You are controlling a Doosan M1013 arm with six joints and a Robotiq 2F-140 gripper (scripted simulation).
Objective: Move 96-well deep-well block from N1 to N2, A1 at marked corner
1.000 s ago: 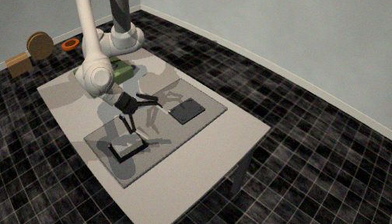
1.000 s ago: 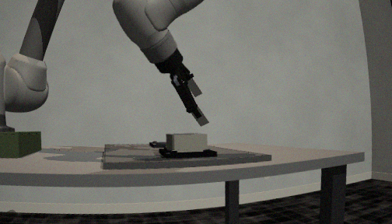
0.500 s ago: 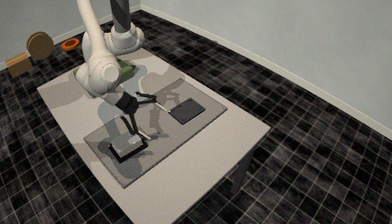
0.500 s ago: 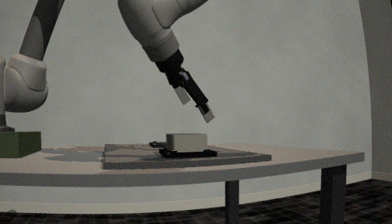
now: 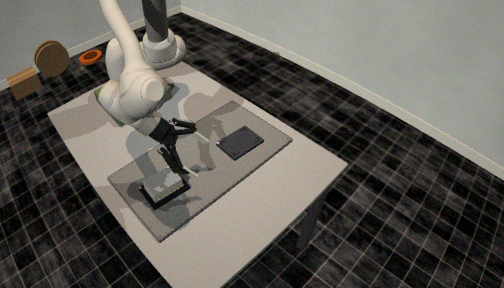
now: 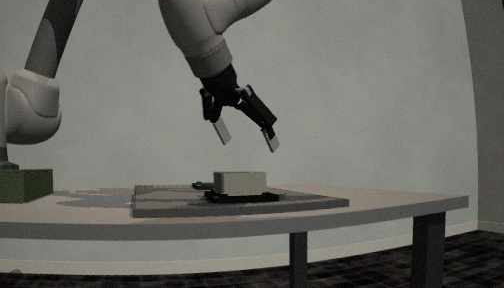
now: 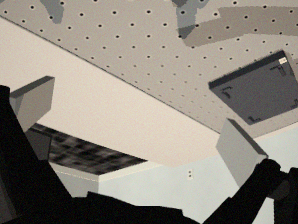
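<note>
The white deep-well block lies 70 mm behind my hand, 130 mm to the right of it and 90 mm below it.
</note>
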